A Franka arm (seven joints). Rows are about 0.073 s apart.
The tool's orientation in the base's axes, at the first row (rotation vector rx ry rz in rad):
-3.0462 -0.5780 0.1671
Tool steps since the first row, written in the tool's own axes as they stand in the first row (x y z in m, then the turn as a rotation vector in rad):
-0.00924 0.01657 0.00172 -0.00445 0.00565 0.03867
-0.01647 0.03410 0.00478 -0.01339 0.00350 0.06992
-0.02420 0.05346 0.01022 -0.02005 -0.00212 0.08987
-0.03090 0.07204 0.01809 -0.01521 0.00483 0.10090
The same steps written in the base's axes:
-0.00272 -0.01878 -0.00172 -0.00641 -0.00628 -0.03830
-0.00339 -0.03769 -0.00503 -0.01897 -0.00706 -0.06834
-0.00412 -0.05844 -0.01075 -0.02941 -0.00397 -0.08719
-0.00445 -0.07806 -0.01895 -0.02365 -0.00848 -0.09902

